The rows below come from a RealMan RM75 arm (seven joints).
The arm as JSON. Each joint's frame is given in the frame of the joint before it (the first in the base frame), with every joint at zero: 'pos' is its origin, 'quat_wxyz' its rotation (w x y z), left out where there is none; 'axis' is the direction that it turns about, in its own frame. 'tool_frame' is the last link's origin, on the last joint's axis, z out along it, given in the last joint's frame.
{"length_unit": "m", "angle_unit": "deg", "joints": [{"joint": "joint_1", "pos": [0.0, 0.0, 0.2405], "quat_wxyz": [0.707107, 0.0, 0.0, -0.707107], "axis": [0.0, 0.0, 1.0]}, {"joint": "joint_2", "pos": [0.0, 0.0, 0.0], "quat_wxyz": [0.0, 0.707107, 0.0, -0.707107], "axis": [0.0, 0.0, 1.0]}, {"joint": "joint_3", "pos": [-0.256, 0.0, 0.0], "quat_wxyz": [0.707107, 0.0, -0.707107, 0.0], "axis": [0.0, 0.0, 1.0]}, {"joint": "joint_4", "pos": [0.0, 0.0, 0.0], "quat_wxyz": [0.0, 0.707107, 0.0, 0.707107], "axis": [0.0, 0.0, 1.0]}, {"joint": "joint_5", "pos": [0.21, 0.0, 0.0], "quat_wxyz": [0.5, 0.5, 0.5, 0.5], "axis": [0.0, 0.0, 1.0]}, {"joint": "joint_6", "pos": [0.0, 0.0, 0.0], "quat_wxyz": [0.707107, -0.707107, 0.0, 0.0], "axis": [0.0, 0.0, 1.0]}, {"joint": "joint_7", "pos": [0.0, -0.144, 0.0], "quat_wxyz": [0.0, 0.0, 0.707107, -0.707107], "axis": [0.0, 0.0, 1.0]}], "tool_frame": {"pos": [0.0, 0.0, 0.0], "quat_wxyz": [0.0, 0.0, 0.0, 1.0]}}
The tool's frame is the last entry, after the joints.
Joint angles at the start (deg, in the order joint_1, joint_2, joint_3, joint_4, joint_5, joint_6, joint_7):
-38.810 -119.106 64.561 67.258 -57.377 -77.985 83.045
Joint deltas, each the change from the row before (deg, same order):
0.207 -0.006 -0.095 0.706 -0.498 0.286 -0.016
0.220 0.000 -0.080 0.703 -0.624 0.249 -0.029
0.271 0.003 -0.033 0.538 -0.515 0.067 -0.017
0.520 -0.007 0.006 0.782 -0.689 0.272 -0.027
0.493 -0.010 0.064 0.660 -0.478 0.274 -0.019
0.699 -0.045 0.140 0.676 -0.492 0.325 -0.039
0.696 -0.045 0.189 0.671 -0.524 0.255 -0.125
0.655 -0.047 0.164 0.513 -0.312 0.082 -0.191
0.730 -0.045 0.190 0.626 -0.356 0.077 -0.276
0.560 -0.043 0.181 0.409 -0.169 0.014 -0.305
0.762 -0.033 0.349 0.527 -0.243 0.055 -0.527
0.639 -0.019 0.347 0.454 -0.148 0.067 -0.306
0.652 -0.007 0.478 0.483 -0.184 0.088 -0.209
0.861 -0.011 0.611 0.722 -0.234 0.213 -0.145
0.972 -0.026 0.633 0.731 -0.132 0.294 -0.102
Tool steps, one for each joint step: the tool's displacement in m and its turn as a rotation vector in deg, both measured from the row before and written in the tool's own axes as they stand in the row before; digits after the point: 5 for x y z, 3 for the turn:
0.00244 -0.00130 -0.00195 0.677 0.654 0.214
0.00266 -0.00112 -0.00196 0.615 0.756 0.173
0.00143 -0.00028 -0.00161 0.335 0.549 0.054
0.00122 -0.00040 -0.00237 0.635 0.702 0.003
0.00052 -0.00019 -0.00193 0.551 0.459 0.013
-0.00058 0.00043 -0.00199 0.560 0.401 -0.155
-0.00045 0.00076 -0.00186 0.443 0.408 -0.223
-0.00134 0.00117 -0.00158 0.235 0.166 -0.349
-0.00124 0.00128 -0.00188 0.267 0.199 -0.400
-0.00144 0.00129 -0.00118 0.108 0.024 -0.421
-0.00197 0.00190 -0.00137 0.096 -0.003 -0.650
-0.00169 0.00164 -0.00104 0.072 -0.068 -0.355
-0.00146 0.00196 -0.00077 -0.003 -0.069 -0.184
-0.00155 0.00225 -0.00119 0.138 -0.047 -0.050
-0.00234 0.00237 -0.00130 0.226 -0.162 -0.070

